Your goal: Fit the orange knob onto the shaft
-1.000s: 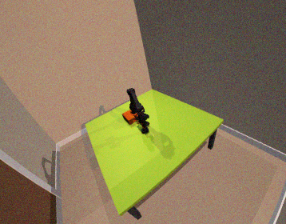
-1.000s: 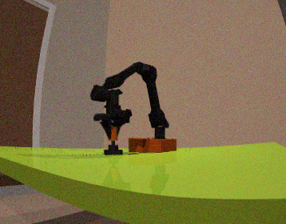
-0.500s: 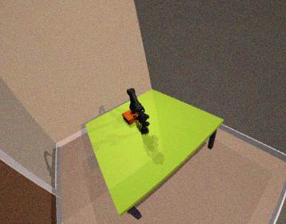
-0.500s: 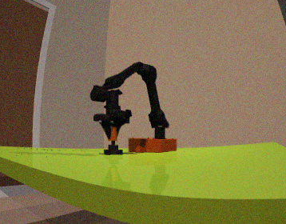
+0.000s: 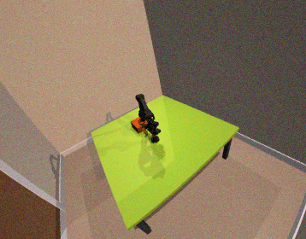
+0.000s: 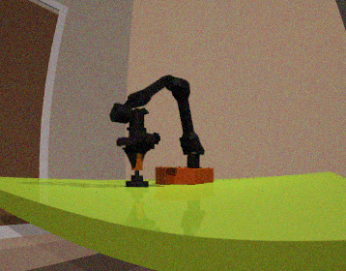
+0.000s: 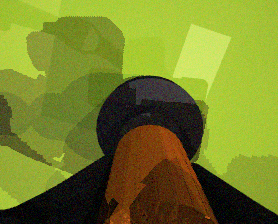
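My gripper tip is now 4 cm above the pedestal. From my gripper tip the other things lie so: orange knob 2 cm above.
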